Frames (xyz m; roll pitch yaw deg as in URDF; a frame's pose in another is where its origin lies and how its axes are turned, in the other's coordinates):
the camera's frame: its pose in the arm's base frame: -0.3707 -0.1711 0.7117 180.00 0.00 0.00
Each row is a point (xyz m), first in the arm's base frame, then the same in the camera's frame.
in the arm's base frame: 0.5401 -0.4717 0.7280
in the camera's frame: 0.9108 0.3006 -0.0163
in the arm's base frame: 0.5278 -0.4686 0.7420
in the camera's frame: 0.8985 0.2975 -0.0303
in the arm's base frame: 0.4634 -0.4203 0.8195
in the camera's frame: 0.8341 0.2492 -0.1078
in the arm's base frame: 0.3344 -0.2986 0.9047
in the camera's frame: 0.7051 0.1275 -0.1930
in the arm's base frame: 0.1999 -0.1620 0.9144
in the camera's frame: 0.5706 -0.0091 -0.2027
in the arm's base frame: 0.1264 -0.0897 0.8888
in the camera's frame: 0.4971 -0.0814 -0.1771
